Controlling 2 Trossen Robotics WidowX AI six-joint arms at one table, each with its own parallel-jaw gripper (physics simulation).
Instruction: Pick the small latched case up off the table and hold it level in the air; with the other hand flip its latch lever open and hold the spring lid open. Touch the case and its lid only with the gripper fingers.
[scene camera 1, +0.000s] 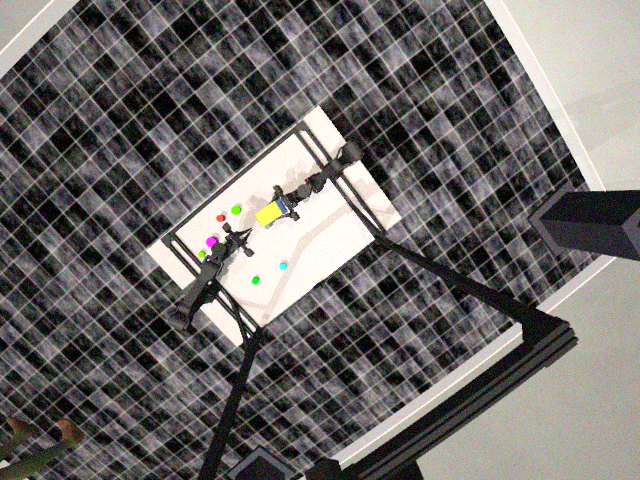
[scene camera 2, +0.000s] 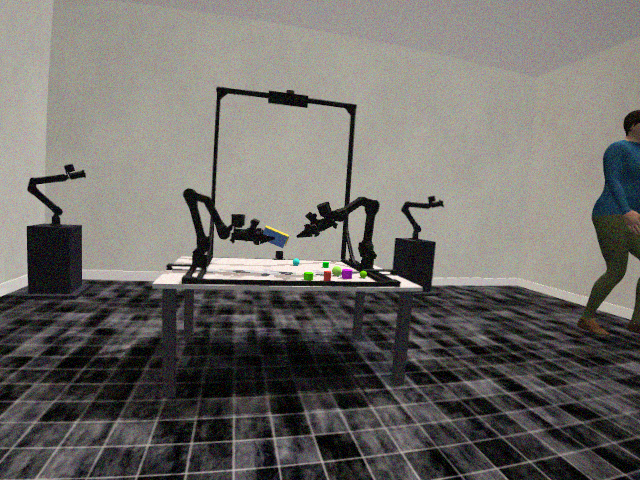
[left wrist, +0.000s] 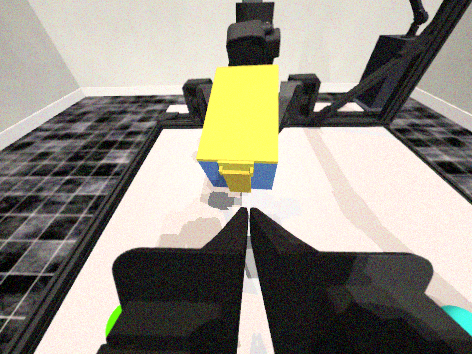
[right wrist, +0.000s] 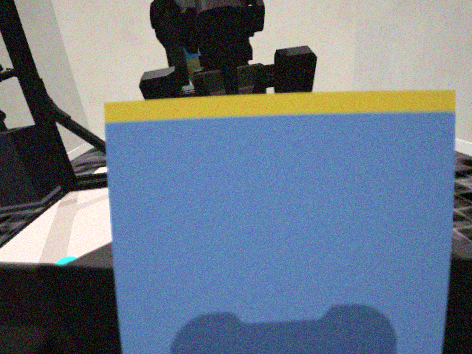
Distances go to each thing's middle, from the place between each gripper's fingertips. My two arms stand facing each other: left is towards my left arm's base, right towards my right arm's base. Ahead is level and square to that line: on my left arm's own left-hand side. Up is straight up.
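Labels:
My right gripper right at the small case (right wrist: 319, 215). The small case 11 cm to the right of my left hand, 1 cm behind it.

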